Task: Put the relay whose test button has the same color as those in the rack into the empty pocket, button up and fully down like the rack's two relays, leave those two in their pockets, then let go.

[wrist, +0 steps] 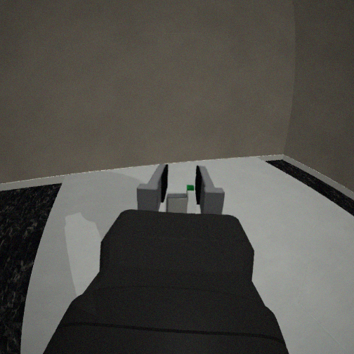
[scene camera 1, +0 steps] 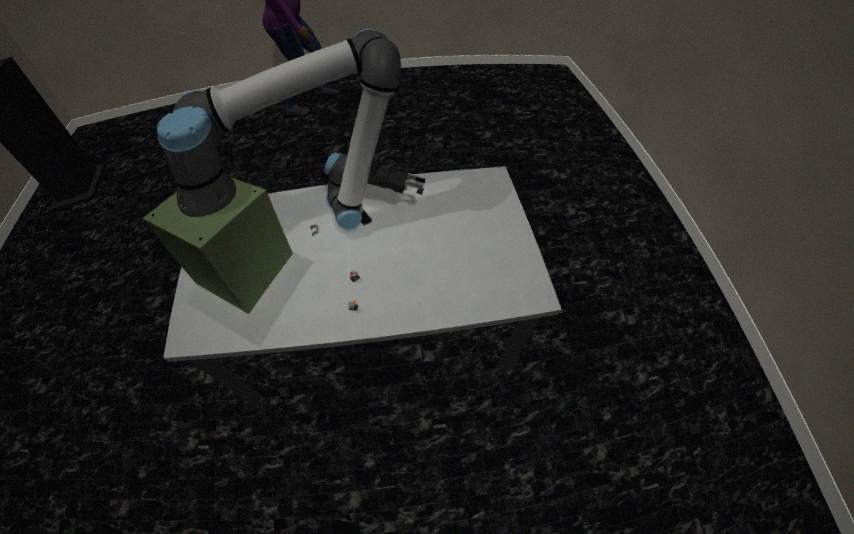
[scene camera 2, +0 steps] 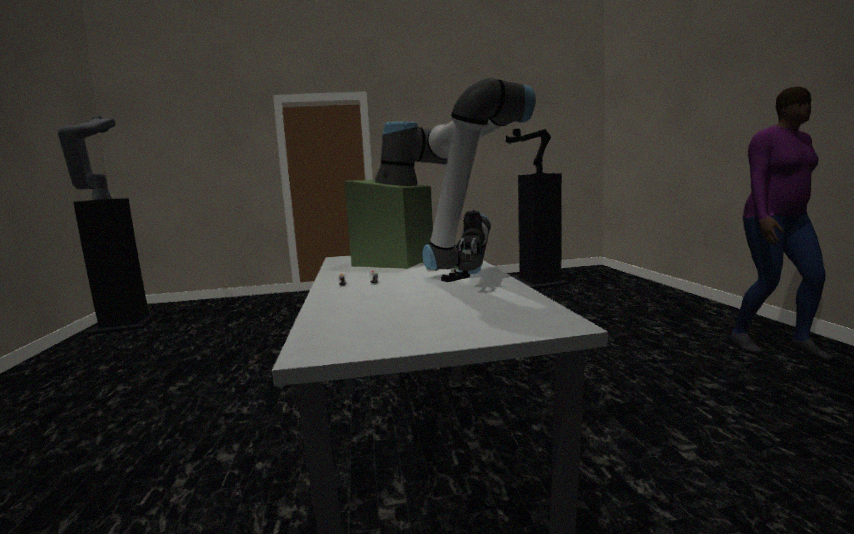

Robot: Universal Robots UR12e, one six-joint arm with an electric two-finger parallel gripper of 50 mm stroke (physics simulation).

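My gripper points sideways above the table's far edge in scene camera 1, beyond the rack. It is shut on a pale relay with a green button. The black rack lies on the table close to the arm's blue-capped wrist joint, which partly hides it in scene camera 1. Its pockets are too small and dark to tell what sits in them. A small pale and dark thing with a green spot, apparently a relay, lies on the table between the rack and the green block.
A red-button relay and an orange-button relay are on the white table. The green block carries the arm. The low wrist joint is close beside the rack. A person is beyond the table.
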